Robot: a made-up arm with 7 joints.
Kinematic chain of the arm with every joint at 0, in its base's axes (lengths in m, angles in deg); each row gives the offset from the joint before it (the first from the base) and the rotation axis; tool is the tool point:
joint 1: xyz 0 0 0.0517 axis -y
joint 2: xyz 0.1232 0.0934 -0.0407 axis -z
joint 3: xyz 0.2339 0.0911 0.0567 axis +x
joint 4: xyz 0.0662 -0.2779 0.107 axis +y
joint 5: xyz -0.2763 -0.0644 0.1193 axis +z
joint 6: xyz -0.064 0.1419 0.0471 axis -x
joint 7: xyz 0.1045 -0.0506 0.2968 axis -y
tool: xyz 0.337 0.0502 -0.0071
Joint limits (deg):
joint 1: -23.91..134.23
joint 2: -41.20..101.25
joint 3: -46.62..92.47
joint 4: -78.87..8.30
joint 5: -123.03..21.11
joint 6: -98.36..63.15
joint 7: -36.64..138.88
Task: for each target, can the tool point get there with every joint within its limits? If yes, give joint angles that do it. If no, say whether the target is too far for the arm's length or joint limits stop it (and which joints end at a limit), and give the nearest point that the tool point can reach.
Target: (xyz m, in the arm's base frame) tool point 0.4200 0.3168 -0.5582
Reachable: yes | joints 35.46 47.53 76.23 -47.47 -43.51 -83.12 85.90
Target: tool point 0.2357 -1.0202 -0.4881
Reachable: no: joint limits stop it (at a limit: joint 1, joint 4, joint 5) | nearest point 0.2202 -0.8884 -0.4322 | short by 0.144 m
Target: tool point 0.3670 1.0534 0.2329
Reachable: no: joint limits stop it (at a limit: joint 1, joint 2, joint 3, joint 4) | nearest point 0.3570 0.9235 0.2542 | short by 0.132 m
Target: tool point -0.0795 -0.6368 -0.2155
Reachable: yes | joints 75.55 28.12 74.36 -2.23 -7.82 -5.03 100.72
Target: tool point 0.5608 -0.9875 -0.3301
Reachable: no: joint limits stop it (at a limit: joint 1, joint 4, joint 5) | nearest point 0.5099 -0.8641 -0.2917 | short by 0.139 m
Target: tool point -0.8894 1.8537 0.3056
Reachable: no: too far | nearest point -0.6204 0.9018 0.2288 | short by 0.992 m
